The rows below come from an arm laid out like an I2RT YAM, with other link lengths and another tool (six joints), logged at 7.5 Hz.
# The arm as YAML. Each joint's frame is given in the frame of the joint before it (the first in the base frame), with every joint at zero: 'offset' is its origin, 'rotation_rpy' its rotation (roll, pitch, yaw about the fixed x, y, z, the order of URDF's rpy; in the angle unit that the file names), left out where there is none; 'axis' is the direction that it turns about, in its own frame. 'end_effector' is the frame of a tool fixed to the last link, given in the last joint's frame.
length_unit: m
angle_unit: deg
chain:
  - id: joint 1
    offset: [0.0, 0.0, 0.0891]
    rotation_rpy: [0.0, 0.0, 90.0]
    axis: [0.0, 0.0, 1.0]
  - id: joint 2
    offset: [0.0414, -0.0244, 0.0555]
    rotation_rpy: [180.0, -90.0, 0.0]
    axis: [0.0, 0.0, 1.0]
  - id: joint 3
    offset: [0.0, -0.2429, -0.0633]
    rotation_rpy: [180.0, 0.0, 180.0]
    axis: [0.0, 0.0, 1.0]
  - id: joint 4
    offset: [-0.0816, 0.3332, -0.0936]
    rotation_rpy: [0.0, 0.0, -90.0]
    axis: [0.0, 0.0, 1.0]
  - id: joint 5
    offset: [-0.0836, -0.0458, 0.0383]
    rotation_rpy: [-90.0, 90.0, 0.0]
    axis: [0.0, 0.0, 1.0]
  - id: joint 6
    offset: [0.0, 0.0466, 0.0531]
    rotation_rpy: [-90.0, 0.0, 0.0]
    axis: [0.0, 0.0, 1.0]
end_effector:
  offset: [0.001, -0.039, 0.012]
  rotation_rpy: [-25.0, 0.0, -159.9]
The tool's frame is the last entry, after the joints.
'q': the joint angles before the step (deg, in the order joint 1, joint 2, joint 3, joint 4, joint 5, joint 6). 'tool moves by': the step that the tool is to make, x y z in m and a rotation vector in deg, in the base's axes. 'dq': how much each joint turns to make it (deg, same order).
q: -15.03, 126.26, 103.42, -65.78, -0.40, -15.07
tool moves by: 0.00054, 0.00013, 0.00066, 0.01, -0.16, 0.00
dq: 0.02, 0.00, 0.13, 0.02, -0.05, 0.03
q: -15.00, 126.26, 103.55, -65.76, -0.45, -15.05
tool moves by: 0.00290, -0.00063, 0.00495, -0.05, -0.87, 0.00
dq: 0.00, 0.00, 0.94, -0.09, -0.18, 0.00
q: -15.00, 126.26, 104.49, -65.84, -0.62, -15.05
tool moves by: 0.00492, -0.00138, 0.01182, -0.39, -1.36, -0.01
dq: 0.00, 0.00, 2.14, -0.73, 0.02, 0.00
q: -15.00, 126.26, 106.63, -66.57, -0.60, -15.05
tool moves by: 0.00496, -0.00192, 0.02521, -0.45, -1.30, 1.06
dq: 0.02, 0.00, 4.35, -2.99, 0.02, -1.05
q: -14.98, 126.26, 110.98, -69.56, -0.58, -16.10
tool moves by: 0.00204, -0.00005, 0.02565, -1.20, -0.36, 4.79
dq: 0.48, 0.00, 4.31, -3.67, 0.65, -4.39
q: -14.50, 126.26, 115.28, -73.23, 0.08, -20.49
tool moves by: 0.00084, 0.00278, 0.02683, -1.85, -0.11, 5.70
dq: 0.87, 0.00, 4.46, -3.85, 1.25, -4.99
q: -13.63, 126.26, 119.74, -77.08, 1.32, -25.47
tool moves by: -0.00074, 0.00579, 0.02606, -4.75, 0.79, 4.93
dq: 1.47, -0.01, 4.13, -3.60, 4.37, -4.01
